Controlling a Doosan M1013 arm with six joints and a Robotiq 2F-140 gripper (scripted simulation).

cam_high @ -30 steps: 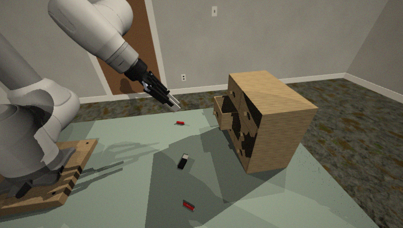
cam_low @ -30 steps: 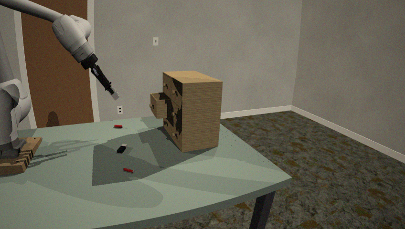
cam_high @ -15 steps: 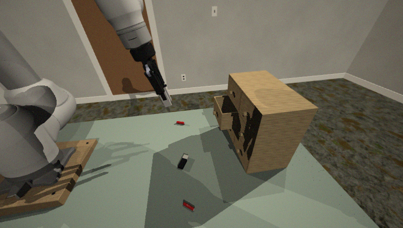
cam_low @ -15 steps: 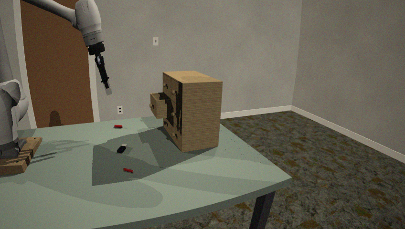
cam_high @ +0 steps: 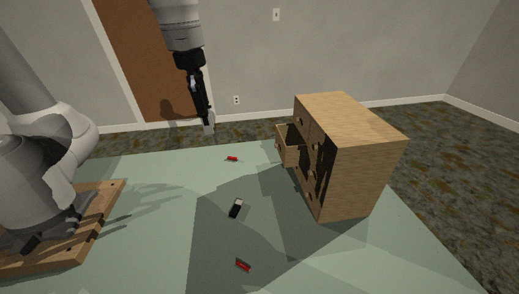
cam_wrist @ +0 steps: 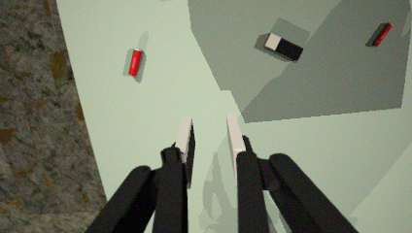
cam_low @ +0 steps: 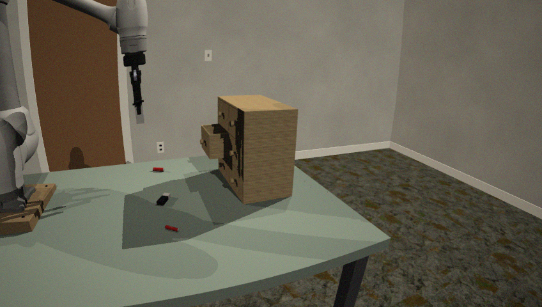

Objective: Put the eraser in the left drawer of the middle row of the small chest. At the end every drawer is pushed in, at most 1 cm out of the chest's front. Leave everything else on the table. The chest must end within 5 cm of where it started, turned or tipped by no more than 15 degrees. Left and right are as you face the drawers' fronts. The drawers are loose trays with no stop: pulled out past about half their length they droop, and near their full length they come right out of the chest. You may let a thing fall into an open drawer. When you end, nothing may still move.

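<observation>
My hand is 27 cm above the eraser, 14 cm to the left of it and 5 cm short of it.
</observation>
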